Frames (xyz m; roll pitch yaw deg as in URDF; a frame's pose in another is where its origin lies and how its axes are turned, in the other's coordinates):
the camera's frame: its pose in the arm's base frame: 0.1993 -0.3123 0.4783 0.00 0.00 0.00
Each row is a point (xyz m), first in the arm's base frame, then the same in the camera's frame.
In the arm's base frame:
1: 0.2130 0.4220 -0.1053
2: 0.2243 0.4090 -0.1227
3: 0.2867 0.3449 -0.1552
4: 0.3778 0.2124 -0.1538
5: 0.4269 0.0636 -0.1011
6: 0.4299 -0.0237 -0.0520
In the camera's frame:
1: 0.0137 0.7343 -0.5836
2: 0.0250 0.7213 -0.6010
3: 0.0874 0.6572 -0.6335
4: 0.1785 0.5247 -0.6321
5: 0.2276 0.3759 -0.5794
6: 0.2306 0.2886 -0.5303

